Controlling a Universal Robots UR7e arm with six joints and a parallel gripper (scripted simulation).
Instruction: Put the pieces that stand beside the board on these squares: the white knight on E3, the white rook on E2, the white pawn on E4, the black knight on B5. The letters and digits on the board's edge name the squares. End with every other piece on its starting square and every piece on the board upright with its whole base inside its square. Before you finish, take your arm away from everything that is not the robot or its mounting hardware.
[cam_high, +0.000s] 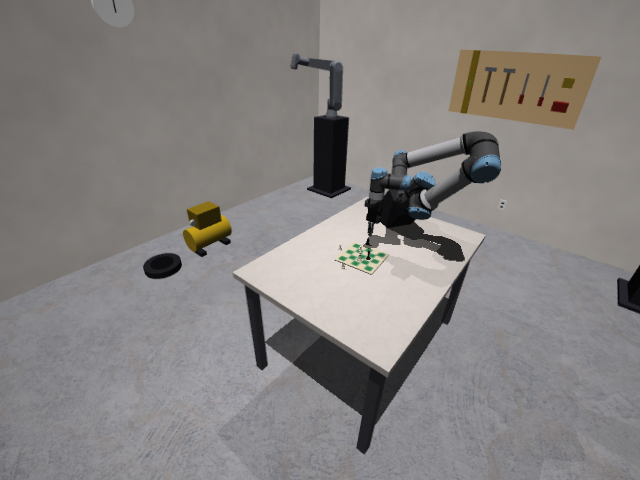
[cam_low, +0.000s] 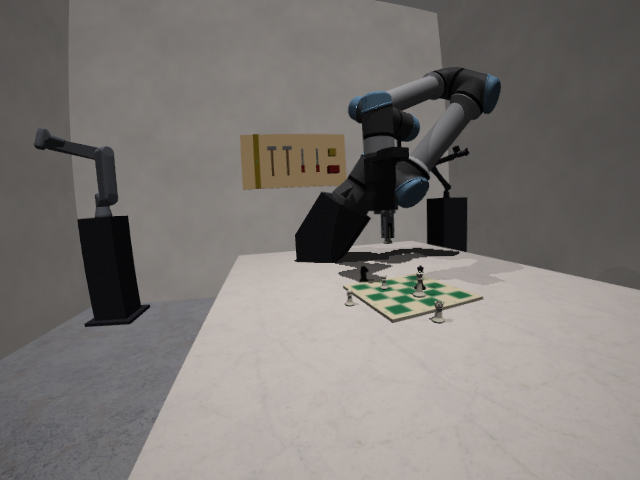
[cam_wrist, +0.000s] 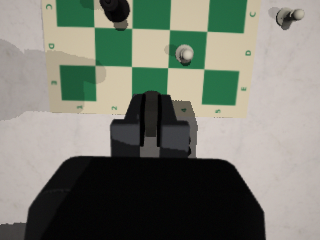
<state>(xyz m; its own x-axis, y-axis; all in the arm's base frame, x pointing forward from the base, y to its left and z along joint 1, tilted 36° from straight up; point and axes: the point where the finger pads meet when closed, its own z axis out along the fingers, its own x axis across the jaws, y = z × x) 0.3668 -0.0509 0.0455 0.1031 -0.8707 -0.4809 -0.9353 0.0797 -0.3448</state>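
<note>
Right now my hand is 130 mm above the cream chessboard, 70 mm short of it and 10 mm to the right of it.
</note>
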